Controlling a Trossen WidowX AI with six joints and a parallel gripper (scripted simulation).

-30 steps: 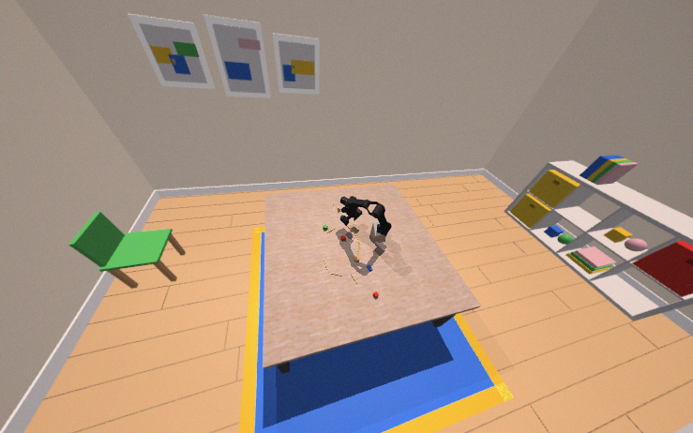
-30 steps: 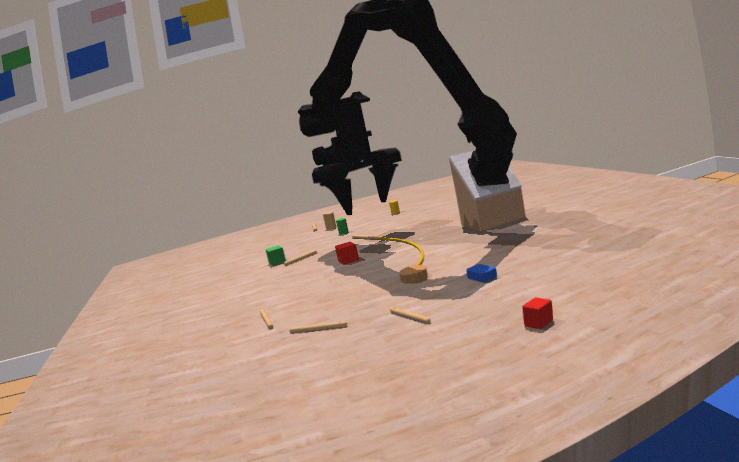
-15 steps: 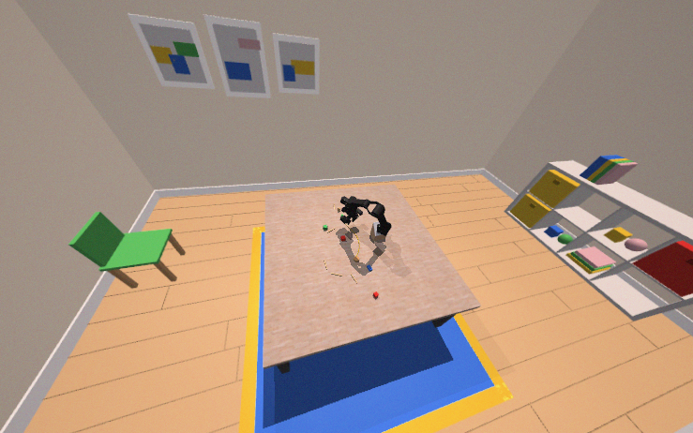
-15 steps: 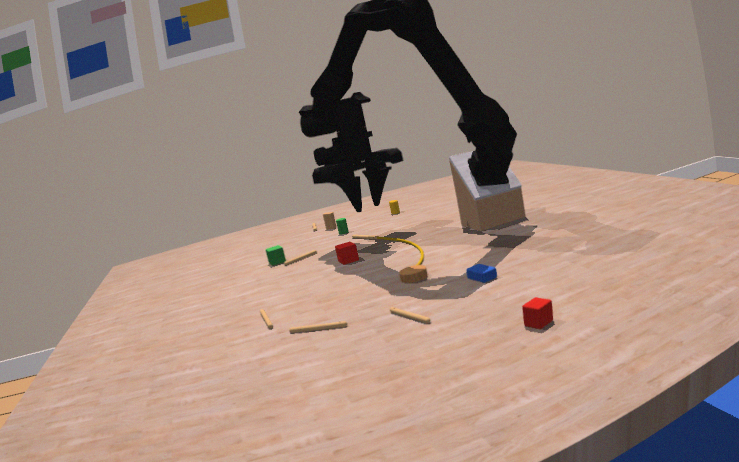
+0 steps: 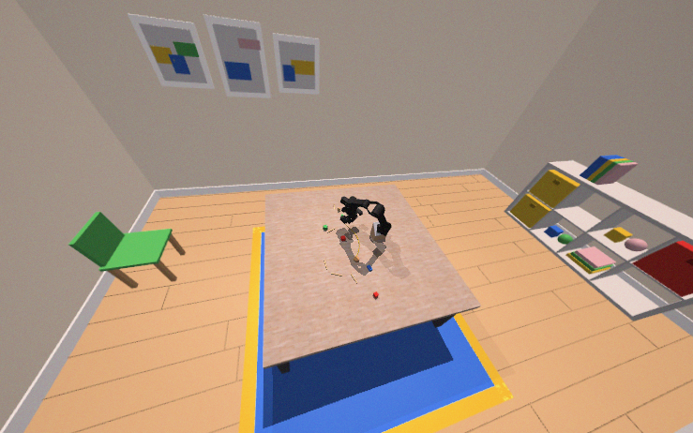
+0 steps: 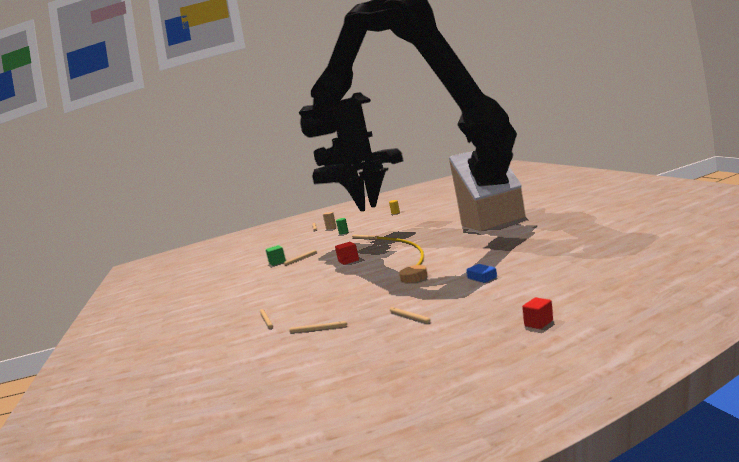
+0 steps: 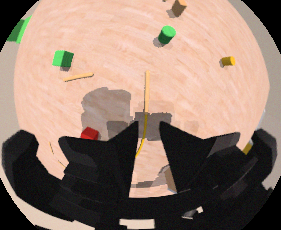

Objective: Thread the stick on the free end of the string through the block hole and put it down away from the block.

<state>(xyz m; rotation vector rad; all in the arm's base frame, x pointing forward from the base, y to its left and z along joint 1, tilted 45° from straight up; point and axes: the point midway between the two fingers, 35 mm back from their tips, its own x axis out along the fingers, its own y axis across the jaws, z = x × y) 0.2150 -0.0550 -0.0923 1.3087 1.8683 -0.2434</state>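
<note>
My gripper tip is now 6 cm above the thin wooden stick, 1 cm to the left of it and 1 cm short of it. The rest, counted from my gripper tip: green cylinder: 13 cm to the right, 4 cm below, 4 cm ahead; then green cube: 19 cm ahead, 5 cm below, 1 cm to the right; then tan wooden block: 21 cm to the right, 6 cm ahead, 4 cm below.
</note>
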